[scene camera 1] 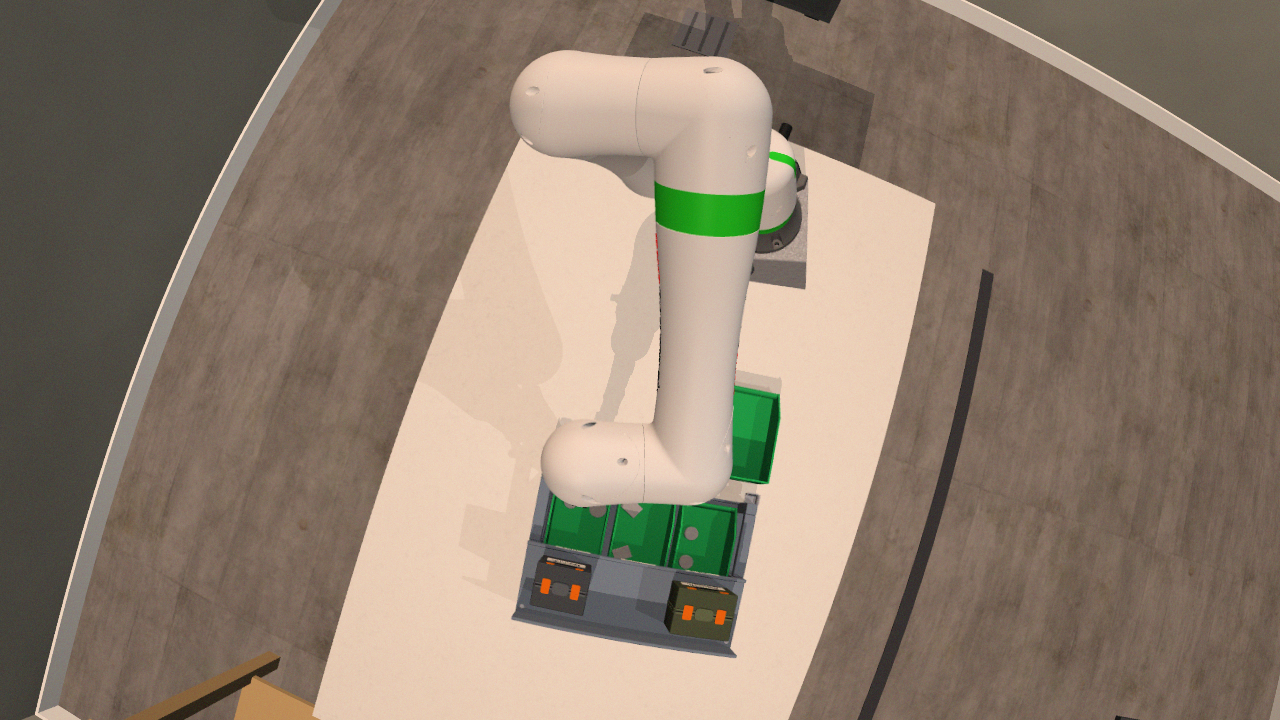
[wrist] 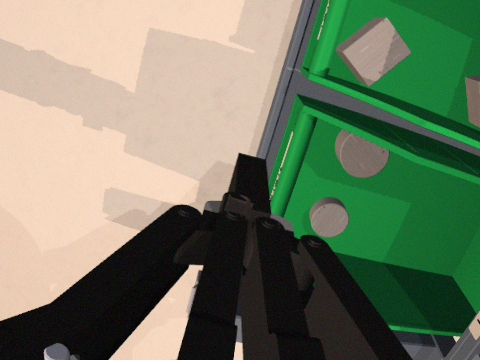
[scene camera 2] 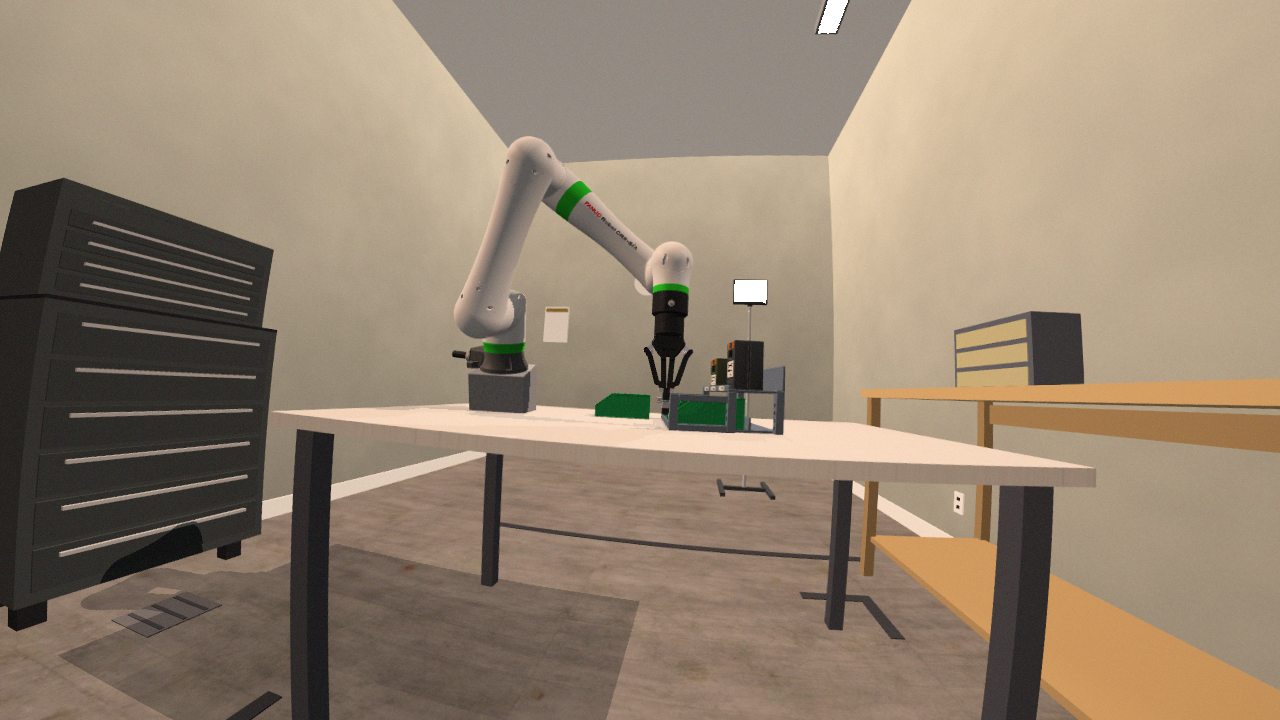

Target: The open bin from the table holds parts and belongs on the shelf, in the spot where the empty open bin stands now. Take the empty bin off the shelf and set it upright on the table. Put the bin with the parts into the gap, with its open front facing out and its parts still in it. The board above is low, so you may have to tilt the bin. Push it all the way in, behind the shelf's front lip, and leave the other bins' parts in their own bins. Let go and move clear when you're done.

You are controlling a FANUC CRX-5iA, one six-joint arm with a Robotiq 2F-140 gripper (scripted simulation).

Scene:
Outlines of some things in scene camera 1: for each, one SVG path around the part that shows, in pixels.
A green bin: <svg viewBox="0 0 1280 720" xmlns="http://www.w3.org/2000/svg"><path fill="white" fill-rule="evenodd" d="M735 385L733 398L733 468L730 479L737 481L747 480L749 481L748 483L769 484L781 420L780 398L774 393Z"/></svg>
A grey shelf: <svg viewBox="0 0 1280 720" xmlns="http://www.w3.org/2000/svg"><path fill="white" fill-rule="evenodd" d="M541 476L530 540L527 541L516 609L511 620L625 643L737 658L737 655L730 647L744 584L747 581L744 579L744 573L761 495L750 492L745 493L744 503L717 498L705 502L738 509L736 542L727 577L667 567L680 505L676 505L674 529L666 567L607 556L617 505L611 505L602 555L540 543L540 541L544 542L553 498L552 491L548 489L543 476ZM673 580L727 588L738 595L729 641L725 642L669 633L664 625L664 619ZM543 555L592 566L592 576L583 616L530 605L537 563Z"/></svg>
A green bin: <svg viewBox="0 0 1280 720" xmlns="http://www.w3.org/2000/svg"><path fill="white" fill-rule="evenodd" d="M680 505L667 567L728 576L736 540L737 512L730 507L708 503L690 506ZM681 556L689 555L693 558L693 565L690 569L680 567L679 558ZM686 528L695 527L699 533L698 537L695 540L686 539L684 536Z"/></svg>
A green bin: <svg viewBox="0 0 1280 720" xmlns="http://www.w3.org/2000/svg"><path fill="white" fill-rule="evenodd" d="M618 504L608 557L614 557L612 550L628 545L632 555L631 558L627 558L628 560L666 567L674 529L676 505L637 503L643 510L633 519L620 507L621 504Z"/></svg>

